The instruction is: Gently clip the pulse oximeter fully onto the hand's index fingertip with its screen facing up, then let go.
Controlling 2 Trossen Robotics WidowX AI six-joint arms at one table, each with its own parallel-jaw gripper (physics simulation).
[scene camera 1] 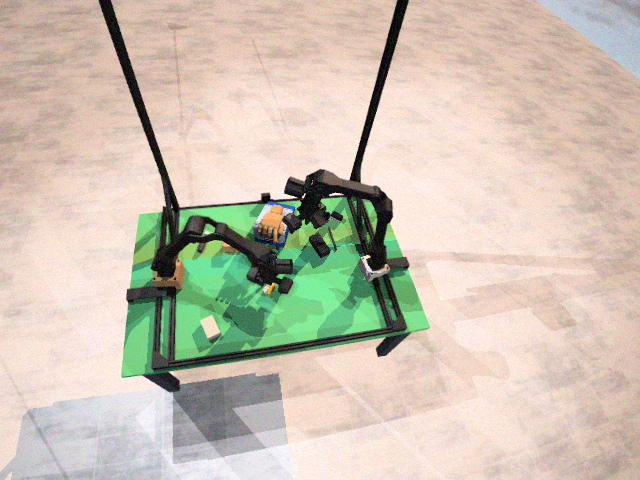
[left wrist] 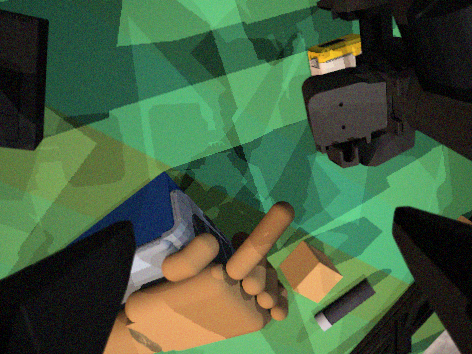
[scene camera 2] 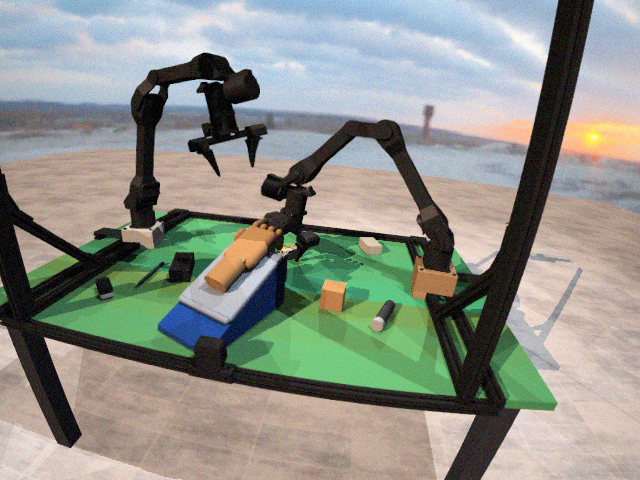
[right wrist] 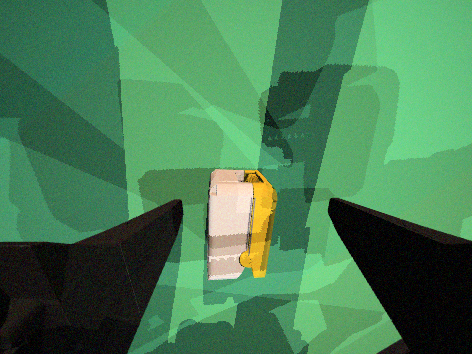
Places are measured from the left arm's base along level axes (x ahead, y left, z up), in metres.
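Pixels of known places: left gripper, fingertip midpoint: (scene camera 1: pixel 298 228) (left wrist: pixel 264 227) (scene camera 2: pixel 236 171); right gripper, fingertip midpoint: (scene camera 1: pixel 272 289) (left wrist: pixel 327 46) (scene camera 2: pixel 285 253) (right wrist: pixel 255 205); left arm's base at its link origin: (scene camera 1: pixel 375 263) (scene camera 2: pixel 143 225); right arm's base at its link origin: (scene camera 1: pixel 166 269) (scene camera 2: pixel 436 265).
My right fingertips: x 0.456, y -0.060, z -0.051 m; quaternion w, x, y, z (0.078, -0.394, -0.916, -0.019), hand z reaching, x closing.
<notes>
For each thing: its top centre in the pictures, then the offset to it from my right fingertips.
- white pulse oximeter at its top centre: (right wrist: pixel 242 241) (left wrist: pixel 347 58) (scene camera 2: pixel 290 247) (scene camera 1: pixel 269 286) dy -0.005, dx +0.012, dz +0.024 m
- orange block at its top centre: (left wrist: pixel 318 283) (scene camera 2: pixel 334 286) dy -0.264, dx +0.109, dz +0.042 m
- dark cylinder at its top centre: (left wrist: pixel 349 311) (scene camera 2: pixel 384 309) dy -0.324, dx +0.215, dz +0.019 m
- black block at its top centre: (left wrist: pixel 2 84) (scene camera 2: pixel 182 260) (scene camera 1: pixel 319 243) dy -0.133, dx -0.273, dz +0.027 m
- pen at its top centre: (scene camera 2: pixel 149 272) dy -0.159, dx -0.353, dz +0.001 m
- cream block at its top centre: (scene camera 2: pixel 370 241) (scene camera 1: pixel 210 326) dy +0.076, dx +0.280, dz +0.022 m
The yellow and white pulse oximeter (scene camera 1: pixel 269 289) (scene camera 2: pixel 288 249) (left wrist: pixel 335 52) (right wrist: pixel 239 225) lies on the green table. A dark patch shows on its yellow part in the left wrist view. My right gripper (scene camera 1: pixel 268 285) (right wrist: pixel 255 205) is open and low above it, with a finger on either side and gaps between. The tan hand (scene camera 1: pixel 272 219) (scene camera 2: pixel 253 246) (left wrist: pixel 200 305) rests on a sloped support, its index finger (left wrist: pixel 262 240) stretched out past the other fingers and bare. My left gripper (scene camera 2: pixel 235 170) (left wrist: pixel 264 227) is open and empty, high above the table near the hand.
The blue and grey wedge (scene camera 2: pixel 258 310) (left wrist: pixel 145 215) bears the hand. An orange block (scene camera 2: pixel 333 295) (left wrist: pixel 312 272) and dark cylinder (scene camera 2: pixel 383 315) (left wrist: pixel 345 305) lie beside it. Across are a black block (scene camera 1: pixel 319 244) (scene camera 2: pixel 181 266) and a pen (scene camera 2: pixel 149 274). A cream block (scene camera 1: pixel 210 327) (scene camera 2: pixel 370 245) stands apart.
</notes>
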